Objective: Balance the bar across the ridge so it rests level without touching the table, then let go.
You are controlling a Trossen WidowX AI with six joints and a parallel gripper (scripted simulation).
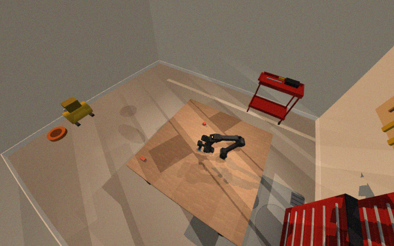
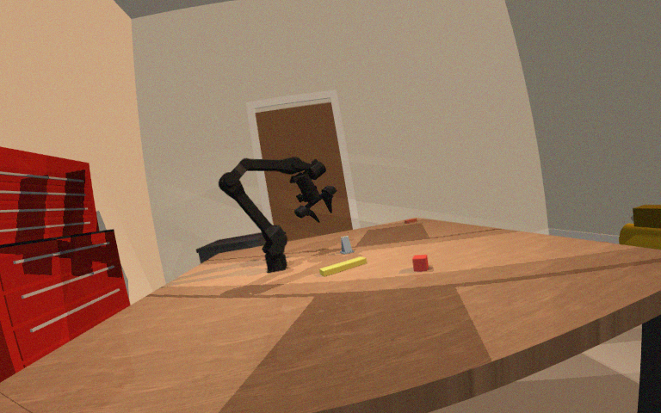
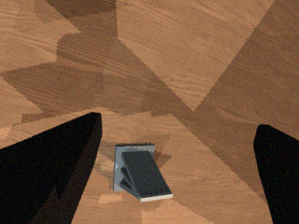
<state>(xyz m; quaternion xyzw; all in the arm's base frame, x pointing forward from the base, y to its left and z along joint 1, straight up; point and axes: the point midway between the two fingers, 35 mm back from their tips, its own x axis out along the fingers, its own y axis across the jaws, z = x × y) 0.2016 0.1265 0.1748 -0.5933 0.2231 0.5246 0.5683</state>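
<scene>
The yellow bar lies 10 mm ahead of my gripper tip, 290 mm to the right of it and 140 mm below it. Also, from my gripper tip: flat orange-red block 530 mm ahead, 360 mm to the left, 140 mm below; red cube 190 mm ahead, 430 mm to the right, 130 mm below.
</scene>
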